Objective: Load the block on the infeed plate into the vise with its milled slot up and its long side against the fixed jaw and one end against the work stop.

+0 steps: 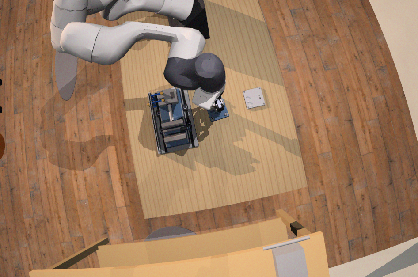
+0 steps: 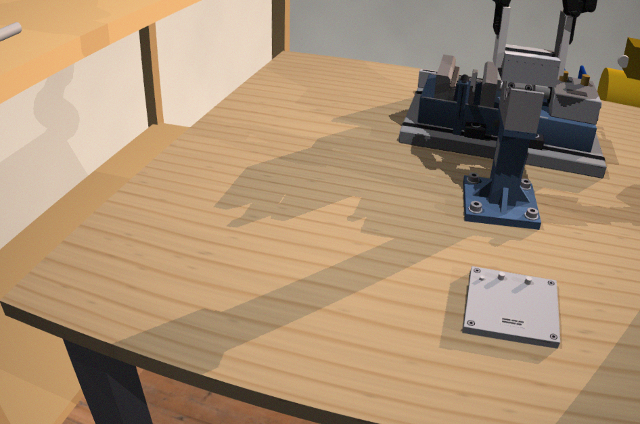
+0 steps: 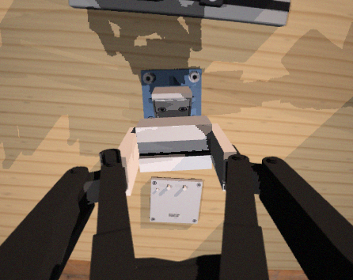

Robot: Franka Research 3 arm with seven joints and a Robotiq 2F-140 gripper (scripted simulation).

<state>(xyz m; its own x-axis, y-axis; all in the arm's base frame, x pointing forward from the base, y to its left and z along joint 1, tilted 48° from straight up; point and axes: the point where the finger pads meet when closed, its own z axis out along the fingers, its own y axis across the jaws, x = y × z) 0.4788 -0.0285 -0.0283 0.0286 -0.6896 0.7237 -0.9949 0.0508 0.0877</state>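
My hand is 2 cm above the part. From my hand the other things lie so: work stop: 17 cm to the right, 12 cm below, 5 cm ahead; then v-block post: 15 cm below; then work stop post: 15 cm to the right, 15 cm below, 6 cm ahead.
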